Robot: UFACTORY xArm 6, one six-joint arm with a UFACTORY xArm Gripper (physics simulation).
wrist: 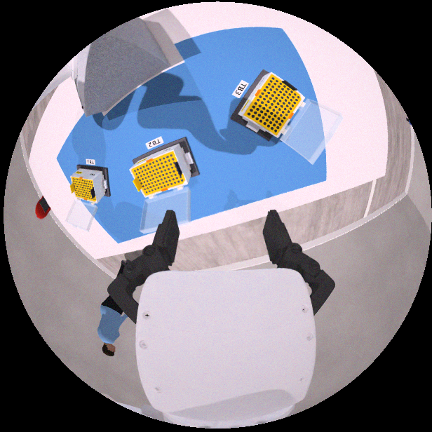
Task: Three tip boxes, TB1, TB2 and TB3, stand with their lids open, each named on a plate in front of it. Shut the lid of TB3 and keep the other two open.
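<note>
TB3 (274,104), a white box with a yellow tip rack, stands at the upper right on a dark base, its name plate (240,89) beside it. Its clear lid (313,131) is open, hinged out to the lower right. TB2 (161,173) stands left of the middle; its clear lid (166,210) is open toward the bottom of the view. TB1 (88,185) stands at the far left, and its clear lid (82,215) is open too. My gripper (221,220) is open and empty, apart from all three boxes, below them in the view.
The boxes stand on a blue mat (250,175) on a pale table (355,100). A large grey block-like body (122,65) is at the upper left, with shadows over the mat. A person (111,325) shows at the lower left and a red object (41,208) beyond the left table edge.
</note>
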